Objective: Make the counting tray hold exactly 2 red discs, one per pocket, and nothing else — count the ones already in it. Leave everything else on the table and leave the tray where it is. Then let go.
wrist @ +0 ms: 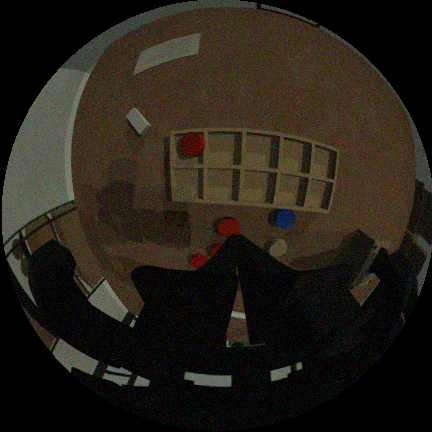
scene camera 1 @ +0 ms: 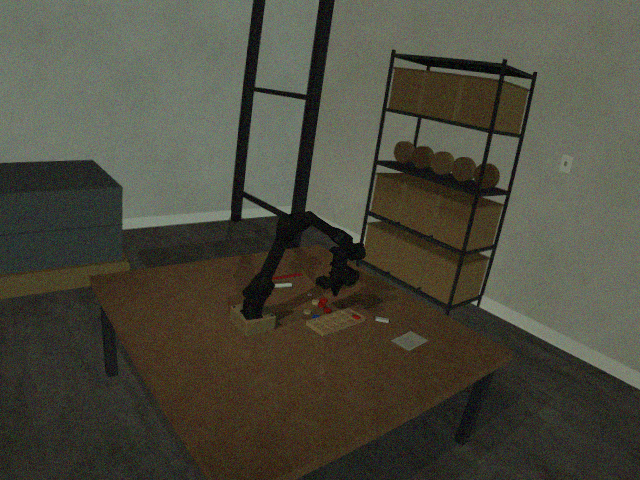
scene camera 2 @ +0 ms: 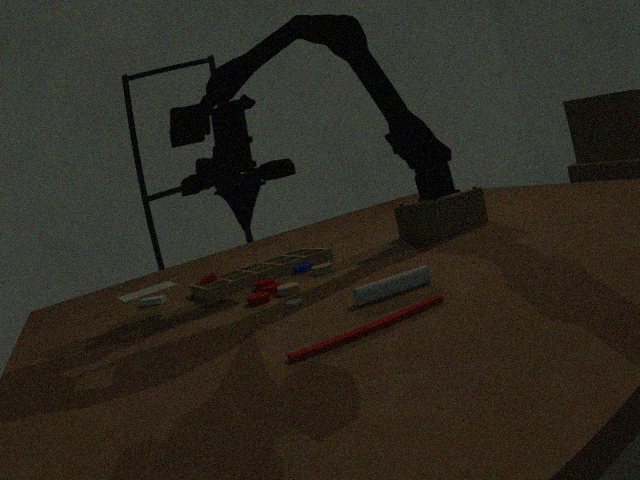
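Observation:
The wooden counting tray [scene camera 1: 343,327] [scene camera 2: 214,292] [wrist: 260,205] has two rows of pockets. One red disc [scene camera 1: 356,316] [scene camera 2: 208,279] [wrist: 192,144] is at its far-left corner pocket in the wrist view; it shows above the rim in scene camera 2, and whether it lies flat is unclear. The other pockets look empty. Three loose red discs lie beside the tray: one nearest it [wrist: 228,226], one partly hidden by the fingers [wrist: 216,250], and one farther off [scene camera 2: 258,298] [wrist: 198,261]. My gripper [scene camera 1: 336,293] [scene camera 2: 249,240] [wrist: 234,238] is shut and empty, above the table beside the tray.
A blue disc [scene camera 2: 302,267] [wrist: 285,218] and cream discs [scene camera 2: 321,268] [scene camera 2: 287,288] lie beside the tray. A small grey piece [scene camera 2: 294,303], white cylinder [scene camera 2: 391,285] and red stick [scene camera 2: 364,329] lie farther off. A white block [wrist: 137,121] and pale sheet [scene camera 1: 409,340] lie past the tray's end.

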